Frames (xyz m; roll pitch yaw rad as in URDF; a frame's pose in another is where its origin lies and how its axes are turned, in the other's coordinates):
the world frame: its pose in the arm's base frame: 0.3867 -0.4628 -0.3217 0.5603 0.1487 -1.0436
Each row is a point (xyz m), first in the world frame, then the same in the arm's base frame.
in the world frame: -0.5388 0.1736 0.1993
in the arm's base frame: 0.1736 -0.0150 0.0163
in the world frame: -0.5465 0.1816 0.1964
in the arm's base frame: 0.1771 -0.0045 0.0192
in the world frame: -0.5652 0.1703 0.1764
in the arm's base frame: 0.1670 0.0150 -0.0007
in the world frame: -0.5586 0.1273 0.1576
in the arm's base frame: 0.1446 0.0010 -0.0400
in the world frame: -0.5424 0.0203 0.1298
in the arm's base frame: 0.0811 -0.0407 -0.1219
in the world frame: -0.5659 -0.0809 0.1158
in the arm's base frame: -0.0032 -0.0516 -0.1834
